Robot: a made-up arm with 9 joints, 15 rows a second.
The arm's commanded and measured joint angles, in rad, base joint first. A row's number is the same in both.
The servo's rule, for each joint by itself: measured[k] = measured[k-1] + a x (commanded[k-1-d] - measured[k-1]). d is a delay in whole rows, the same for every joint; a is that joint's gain. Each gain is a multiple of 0.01, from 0.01 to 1. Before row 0 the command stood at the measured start. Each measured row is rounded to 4 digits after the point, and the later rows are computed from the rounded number. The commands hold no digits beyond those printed.
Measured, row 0:
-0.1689 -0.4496 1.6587 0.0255 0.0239 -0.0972 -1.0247 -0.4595 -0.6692
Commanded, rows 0 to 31:
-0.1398 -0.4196 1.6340 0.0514 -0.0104 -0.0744 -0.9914 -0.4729 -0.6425
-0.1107 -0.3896 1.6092 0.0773 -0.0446 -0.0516 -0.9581 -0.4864 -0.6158
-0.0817 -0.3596 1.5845 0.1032 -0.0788 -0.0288 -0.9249 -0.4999 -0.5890
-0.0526 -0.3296 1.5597 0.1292 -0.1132 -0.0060 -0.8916 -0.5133 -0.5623
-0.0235 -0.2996 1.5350 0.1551 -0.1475 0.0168 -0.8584 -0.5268 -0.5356
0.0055 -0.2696 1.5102 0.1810 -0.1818 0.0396 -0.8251 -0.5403 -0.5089
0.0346 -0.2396 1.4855 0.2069 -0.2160 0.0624 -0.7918 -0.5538 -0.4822
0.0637 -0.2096 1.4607 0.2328 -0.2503 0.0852 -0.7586 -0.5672 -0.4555
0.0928 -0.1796 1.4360 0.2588 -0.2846 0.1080 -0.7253 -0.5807 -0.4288
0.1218 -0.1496 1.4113 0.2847 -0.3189 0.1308 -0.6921 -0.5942 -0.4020
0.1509 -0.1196 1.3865 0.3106 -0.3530 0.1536 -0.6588 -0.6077 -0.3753
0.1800 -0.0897 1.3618 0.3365 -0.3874 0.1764 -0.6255 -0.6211 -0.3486
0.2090 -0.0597 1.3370 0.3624 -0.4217 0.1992 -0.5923 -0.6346 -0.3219
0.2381 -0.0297 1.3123 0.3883 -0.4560 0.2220 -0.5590 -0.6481 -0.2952
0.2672 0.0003 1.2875 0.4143 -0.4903 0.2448 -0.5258 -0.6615 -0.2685
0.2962 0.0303 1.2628 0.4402 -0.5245 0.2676 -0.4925 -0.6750 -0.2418
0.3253 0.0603 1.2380 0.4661 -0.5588 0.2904 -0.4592 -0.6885 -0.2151
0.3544 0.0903 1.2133 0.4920 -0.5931 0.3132 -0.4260 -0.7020 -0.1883
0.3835 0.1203 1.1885 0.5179 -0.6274 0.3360 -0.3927 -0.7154 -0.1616
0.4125 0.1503 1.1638 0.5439 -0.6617 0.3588 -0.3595 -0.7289 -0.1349
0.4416 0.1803 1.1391 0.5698 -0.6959 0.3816 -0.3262 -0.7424 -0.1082
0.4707 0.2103 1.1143 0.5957 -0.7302 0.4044 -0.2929 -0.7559 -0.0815
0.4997 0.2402 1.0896 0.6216 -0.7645 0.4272 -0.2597 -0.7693 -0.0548
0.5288 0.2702 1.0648 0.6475 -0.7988 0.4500 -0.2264 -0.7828 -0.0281
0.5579 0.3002 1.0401 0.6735 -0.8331 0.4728 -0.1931 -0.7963 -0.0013
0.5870 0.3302 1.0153 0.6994 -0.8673 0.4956 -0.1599 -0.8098 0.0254
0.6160 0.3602 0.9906 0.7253 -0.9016 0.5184 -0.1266 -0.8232 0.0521
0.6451 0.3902 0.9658 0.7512 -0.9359 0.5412 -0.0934 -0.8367 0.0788
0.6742 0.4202 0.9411 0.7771 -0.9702 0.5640 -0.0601 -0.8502 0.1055
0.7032 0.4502 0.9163 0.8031 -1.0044 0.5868 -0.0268 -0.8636 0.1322
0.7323 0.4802 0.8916 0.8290 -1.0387 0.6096 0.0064 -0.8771 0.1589
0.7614 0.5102 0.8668 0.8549 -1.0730 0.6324 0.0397 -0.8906 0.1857
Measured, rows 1 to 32:
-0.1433 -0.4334 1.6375 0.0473 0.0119 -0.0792 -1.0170 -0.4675 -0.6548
-0.1146 -0.4097 1.6132 0.0725 -0.0079 -0.0574 -1.0035 -0.4788 -0.6337
-0.0856 -0.3826 1.5885 0.0983 -0.0327 -0.0348 -0.9854 -0.4915 -0.6096
-0.0566 -0.3540 1.5637 0.1243 -0.0609 -0.0120 -0.9638 -0.5046 -0.5841
-0.0275 -0.3246 1.5390 0.1502 -0.0912 0.0108 -0.9396 -0.5179 -0.5579
0.0015 -0.2949 1.5142 0.1761 -0.1229 0.0336 -0.9133 -0.5313 -0.5314
0.0306 -0.2650 1.4895 0.2020 -0.1555 0.0564 -0.8854 -0.5448 -0.5048
0.0597 -0.2351 1.4647 0.2279 -0.1887 0.0792 -0.8562 -0.5582 -0.4782
0.0888 -0.2051 1.4400 0.2539 -0.2223 0.1020 -0.8261 -0.5717 -0.4515
0.1178 -0.1751 1.4153 0.2798 -0.2561 0.1248 -0.7953 -0.5852 -0.4248
0.1469 -0.1451 1.3905 0.3057 -0.2900 0.1476 -0.7639 -0.5987 -0.3981
0.1760 -0.1152 1.3658 0.3316 -0.3241 0.1704 -0.7321 -0.6121 -0.3714
0.2050 -0.0852 1.3410 0.3575 -0.3583 0.1932 -0.6999 -0.6256 -0.3447
0.2341 -0.0552 1.3163 0.3834 -0.3925 0.2160 -0.6675 -0.6391 -0.3180
0.2632 -0.0252 1.2915 0.4094 -0.4267 0.2388 -0.6349 -0.6525 -0.2913
0.2922 0.0048 1.2668 0.4353 -0.4609 0.2616 -0.6021 -0.6660 -0.2646
0.3213 0.0348 1.2420 0.4612 -0.4952 0.2844 -0.5692 -0.6795 -0.2379
0.3504 0.0648 1.2173 0.4871 -0.5295 0.3072 -0.5363 -0.6930 -0.2111
0.3795 0.0948 1.1925 0.5130 -0.5638 0.3300 -0.5033 -0.7064 -0.1844
0.4085 0.1248 1.1678 0.5390 -0.5981 0.3528 -0.4702 -0.7199 -0.1577
0.4376 0.1548 1.1431 0.5649 -0.6323 0.3756 -0.4371 -0.7334 -0.1310
0.4667 0.1848 1.1183 0.5908 -0.6666 0.3984 -0.4039 -0.7469 -0.1043
0.4957 0.2147 1.0936 0.6167 -0.7009 0.4212 -0.3707 -0.7603 -0.0776
0.5248 0.2447 1.0688 0.6426 -0.7352 0.4440 -0.3375 -0.7738 -0.0509
0.5539 0.2747 1.0441 0.6686 -0.7695 0.4668 -0.3043 -0.7873 -0.0241
0.5830 0.3047 1.0193 0.6945 -0.8037 0.4896 -0.2711 -0.8008 0.0026
0.6120 0.3347 0.9946 0.7204 -0.8380 0.5124 -0.2379 -0.8142 0.0293
0.6411 0.3647 0.9698 0.7463 -0.8723 0.5352 -0.2047 -0.8277 0.0560
0.6702 0.3947 0.9451 0.7722 -0.9066 0.5580 -0.1714 -0.8412 0.0827
0.6992 0.4247 0.9203 0.7982 -0.9408 0.5808 -0.1381 -0.8546 0.1094
0.7283 0.4547 0.8956 0.8241 -0.9751 0.6036 -0.1049 -0.8681 0.1361
0.7574 0.4847 0.8708 0.8500 -1.0094 0.6264 -0.0716 -0.8816 0.1629
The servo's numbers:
d 0
a 0.88 0.54 0.86 0.84 0.35 0.79 0.23 0.60 0.54

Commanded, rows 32 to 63:
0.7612 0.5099 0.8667 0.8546 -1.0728 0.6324 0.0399 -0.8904 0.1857
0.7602 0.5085 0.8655 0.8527 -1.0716 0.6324 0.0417 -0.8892 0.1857
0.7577 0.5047 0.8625 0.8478 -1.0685 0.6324 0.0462 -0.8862 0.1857
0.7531 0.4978 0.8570 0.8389 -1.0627 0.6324 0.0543 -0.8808 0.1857
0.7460 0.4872 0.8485 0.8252 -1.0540 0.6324 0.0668 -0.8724 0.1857
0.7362 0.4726 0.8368 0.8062 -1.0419 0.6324 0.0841 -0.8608 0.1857
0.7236 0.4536 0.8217 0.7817 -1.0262 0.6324 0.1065 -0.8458 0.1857
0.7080 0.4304 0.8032 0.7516 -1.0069 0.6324 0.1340 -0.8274 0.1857
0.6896 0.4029 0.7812 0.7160 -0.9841 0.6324 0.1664 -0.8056 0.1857
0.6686 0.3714 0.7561 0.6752 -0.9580 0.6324 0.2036 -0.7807 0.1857
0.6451 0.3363 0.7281 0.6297 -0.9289 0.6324 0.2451 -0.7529 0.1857
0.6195 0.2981 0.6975 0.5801 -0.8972 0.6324 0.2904 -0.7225 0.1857
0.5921 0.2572 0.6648 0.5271 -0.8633 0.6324 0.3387 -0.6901 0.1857
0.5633 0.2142 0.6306 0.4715 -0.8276 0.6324 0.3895 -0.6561 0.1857
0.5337 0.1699 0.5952 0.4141 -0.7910 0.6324 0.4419 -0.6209 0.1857
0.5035 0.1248 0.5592 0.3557 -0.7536 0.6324 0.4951 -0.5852 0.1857
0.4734 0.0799 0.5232 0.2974 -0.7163 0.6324 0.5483 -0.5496 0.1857
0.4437 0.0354 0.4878 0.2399 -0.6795 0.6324 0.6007 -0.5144 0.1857
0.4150 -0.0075 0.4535 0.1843 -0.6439 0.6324 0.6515 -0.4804 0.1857
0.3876 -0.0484 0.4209 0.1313 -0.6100 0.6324 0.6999 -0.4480 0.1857
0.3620 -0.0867 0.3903 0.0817 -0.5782 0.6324 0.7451 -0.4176 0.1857
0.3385 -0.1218 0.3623 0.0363 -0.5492 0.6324 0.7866 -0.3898 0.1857
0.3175 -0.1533 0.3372 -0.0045 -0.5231 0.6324 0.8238 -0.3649 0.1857
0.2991 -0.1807 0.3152 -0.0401 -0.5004 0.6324 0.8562 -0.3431 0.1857
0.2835 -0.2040 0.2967 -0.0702 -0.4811 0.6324 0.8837 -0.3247 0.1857
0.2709 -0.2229 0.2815 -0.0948 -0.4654 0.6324 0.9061 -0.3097 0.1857
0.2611 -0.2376 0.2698 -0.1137 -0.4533 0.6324 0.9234 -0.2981 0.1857
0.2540 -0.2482 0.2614 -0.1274 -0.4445 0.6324 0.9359 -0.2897 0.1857
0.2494 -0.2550 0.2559 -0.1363 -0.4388 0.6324 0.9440 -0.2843 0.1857
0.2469 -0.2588 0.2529 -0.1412 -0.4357 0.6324 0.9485 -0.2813 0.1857
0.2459 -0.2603 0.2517 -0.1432 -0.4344 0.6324 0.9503 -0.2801 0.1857
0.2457 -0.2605 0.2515 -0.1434 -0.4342 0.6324 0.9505 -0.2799 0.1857
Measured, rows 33 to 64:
0.7607 0.4983 0.8673 0.8539 -1.0316 0.6311 -0.0460 -0.8869 0.1752
0.7603 0.5038 0.8658 0.8529 -1.0456 0.6321 -0.0258 -0.8883 0.1809
0.7580 0.5043 0.8630 0.8486 -1.0536 0.6323 -0.0092 -0.8870 0.1835
0.7537 0.5008 0.8578 0.8405 -1.0568 0.6324 0.0054 -0.8833 0.1847
0.7469 0.4935 0.8498 0.8276 -1.0558 0.6324 0.0195 -0.8768 0.1852
0.7375 0.4822 0.8386 0.8096 -1.0509 0.6324 0.0344 -0.8672 0.1855
0.7253 0.4668 0.8241 0.7862 -1.0423 0.6324 0.0510 -0.8544 0.1856
0.7101 0.4471 0.8061 0.7571 -1.0299 0.6324 0.0701 -0.8382 0.1857
0.6921 0.4232 0.7847 0.7226 -1.0139 0.6324 0.0922 -0.8186 0.1857
0.6714 0.3952 0.7601 0.6828 -0.9943 0.6324 0.1178 -0.7959 0.1857
0.6483 0.3634 0.7326 0.6382 -0.9714 0.6324 0.1471 -0.7701 0.1857
0.6230 0.3281 0.7024 0.5894 -0.9454 0.6324 0.1801 -0.7415 0.1857
0.5958 0.2898 0.6701 0.5371 -0.9167 0.6324 0.2166 -0.7107 0.1857
0.5672 0.2490 0.6361 0.4820 -0.8855 0.6324 0.2564 -0.6779 0.1857
0.5377 0.2063 0.6009 0.4250 -0.8524 0.6324 0.2991 -0.6437 0.1857
0.5076 0.1623 0.5650 0.3668 -0.8178 0.6324 0.3442 -0.6086 0.1857
0.4775 0.1178 0.5291 0.3085 -0.7823 0.6324 0.3911 -0.5732 0.1857
0.4478 0.0733 0.4936 0.2509 -0.7463 0.6324 0.4393 -0.5379 0.1857
0.4189 0.0297 0.4591 0.1950 -0.7105 0.6324 0.4881 -0.5034 0.1857
0.3914 -0.0125 0.4262 0.1415 -0.6753 0.6324 0.5368 -0.4702 0.1857
0.3655 -0.0526 0.3953 0.0913 -0.6413 0.6324 0.5847 -0.4386 0.1857
0.3417 -0.0900 0.3669 0.0451 -0.6091 0.6324 0.6311 -0.4093 0.1857
0.3204 -0.1242 0.3414 0.0034 -0.5790 0.6324 0.6754 -0.3827 0.1857
0.3017 -0.1547 0.3189 -0.0331 -0.5515 0.6324 0.7170 -0.3589 0.1857
0.2857 -0.1813 0.2998 -0.0643 -0.5269 0.6324 0.7553 -0.3384 0.1857
0.2727 -0.2038 0.2841 -0.0899 -0.5054 0.6324 0.7900 -0.3212 0.1857
0.2625 -0.2221 0.2718 -0.1099 -0.4872 0.6324 0.8207 -0.3073 0.1857
0.2550 -0.2362 0.2629 -0.1246 -0.4723 0.6324 0.8472 -0.2967 0.1857
0.2501 -0.2464 0.2569 -0.1344 -0.4606 0.6324 0.8695 -0.2893 0.1857
0.2473 -0.2531 0.2535 -0.1401 -0.4519 0.6324 0.8877 -0.2845 0.1857
0.2461 -0.2570 0.2520 -0.1427 -0.4458 0.6324 0.9021 -0.2819 0.1857
0.2457 -0.2589 0.2516 -0.1433 -0.4417 0.6324 0.9132 -0.2807 0.1857

